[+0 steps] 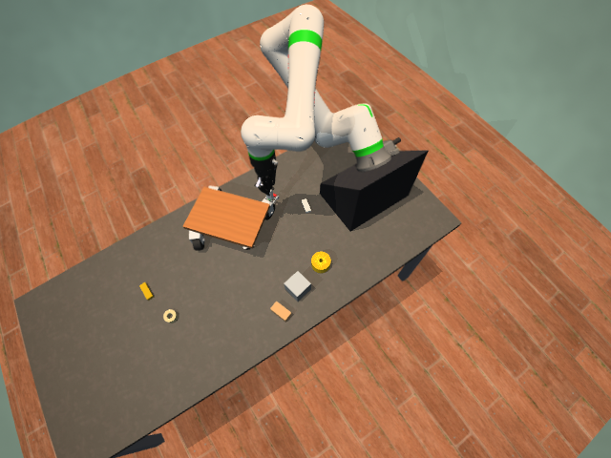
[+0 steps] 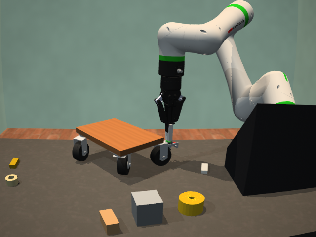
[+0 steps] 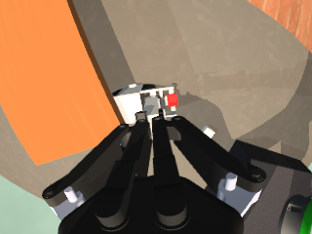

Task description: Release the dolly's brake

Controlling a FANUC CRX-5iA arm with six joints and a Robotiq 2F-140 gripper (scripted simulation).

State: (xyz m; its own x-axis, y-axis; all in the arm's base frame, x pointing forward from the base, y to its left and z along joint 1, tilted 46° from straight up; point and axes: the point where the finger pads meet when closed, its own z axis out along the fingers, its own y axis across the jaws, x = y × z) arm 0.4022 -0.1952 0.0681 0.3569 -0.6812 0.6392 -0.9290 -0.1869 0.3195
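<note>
Right now my hand is 5 cm above the brake pedal and 1 cm past it. The rest, counted from my hand: yellow ring 34 cm to the left, 11 cm below; small white block 13 cm behind, 12 cm below, 8 cm to the left; grey cube 36 cm to the left, 14 cm ahead, 9 cm below.
</note>
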